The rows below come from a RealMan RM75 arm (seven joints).
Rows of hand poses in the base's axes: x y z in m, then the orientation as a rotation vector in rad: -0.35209, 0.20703, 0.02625, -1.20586, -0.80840, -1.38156; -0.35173, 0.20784, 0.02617, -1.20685, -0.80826, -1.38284; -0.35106, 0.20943, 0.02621, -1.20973, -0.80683, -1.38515; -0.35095, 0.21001, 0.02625, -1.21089, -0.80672, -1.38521; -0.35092, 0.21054, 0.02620, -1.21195, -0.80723, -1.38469; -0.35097, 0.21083, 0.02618, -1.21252, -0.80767, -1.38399; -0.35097, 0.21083, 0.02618, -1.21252, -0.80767, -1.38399; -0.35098, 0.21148, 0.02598, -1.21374, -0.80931, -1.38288; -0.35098, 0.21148, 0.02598, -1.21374, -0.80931, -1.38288; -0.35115, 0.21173, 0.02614, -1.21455, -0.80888, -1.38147; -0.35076, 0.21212, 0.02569, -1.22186, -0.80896, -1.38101; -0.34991, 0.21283, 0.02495, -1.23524, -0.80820, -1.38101; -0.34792, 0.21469, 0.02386, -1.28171, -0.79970, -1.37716; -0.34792, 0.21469, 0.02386, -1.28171, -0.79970, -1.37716; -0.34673, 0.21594, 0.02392, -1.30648, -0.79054, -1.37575; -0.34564, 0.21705, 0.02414, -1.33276, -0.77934, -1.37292; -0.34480, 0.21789, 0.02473, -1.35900, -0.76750, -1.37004; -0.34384, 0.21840, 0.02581, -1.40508, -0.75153, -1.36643; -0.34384, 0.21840, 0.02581, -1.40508, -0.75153, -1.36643; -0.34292, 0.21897, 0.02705, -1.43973, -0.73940, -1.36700; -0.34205, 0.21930, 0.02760, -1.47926, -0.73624, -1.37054; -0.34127, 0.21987, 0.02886, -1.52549, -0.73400, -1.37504; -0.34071, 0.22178, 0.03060, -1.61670, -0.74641, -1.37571
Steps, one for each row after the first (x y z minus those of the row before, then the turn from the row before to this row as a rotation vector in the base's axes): 0.00036, 0.00081, -0.00008, -0.00048, -0.00031, -0.00146; 0.00067, 0.00159, 0.00004, -0.00085, 0.00046, -0.00352; 0.00011, 0.00058, 0.00004, -0.00068, 0.00044, -0.00067; 0.00003, 0.00053, -0.00005, -0.00104, 0.00040, -0.00003; -0.00005, 0.00029, -0.00002, -0.00068, 0.00037, 0.00033; 0.00000, 0.00000, 0.00000, 0.00000, 0.00000, 0.00000; -0.00001, 0.00065, -0.00020, -0.00188, 0.00019, 0.00061; 0.00000, 0.00000, 0.00000, 0.00000, 0.00000, 0.00000; -0.00017, 0.00025, 0.00016, -0.00034, 0.00134, 0.00047; 0.00039, 0.00039, -0.00045, -0.00484, 0.00280, -0.00341; 0.00085, 0.00071, -0.00074, -0.00825, 0.00510, -0.00710; 0.00199, 0.00186, -0.00109, -0.02534, 0.02282, -0.02377; 0.00000, 0.00000, 0.00000, 0.00000, 0.00000, 0.00000; 0.00119, 0.00125, 0.00006, -0.01072, 0.01401, -0.01460; 0.00109, 0.00111, 0.00022, -0.01060, 0.01627, -0.01512; 0.00084, 0.00084, 0.00059, -0.01030, 0.01646, -0.01537; 0.00096, 0.00051, 0.00108, -0.02126, 0.02523, -0.02660; 0.00000, 0.00000, 0.00000, 0.00000, 0.00000, 0.00000; 0.00092, 0.00057, 0.00124, -0.01611, 0.01669, -0.02236; 0.00087, 0.00033, 0.00055, -0.02500, 0.01186, -0.02372; 0.00078, 0.00057, 0.00126, -0.03023, 0.01257, -0.02754; 0.00056, 0.00191, 0.00174, -0.06970, 0.02131, -0.04339
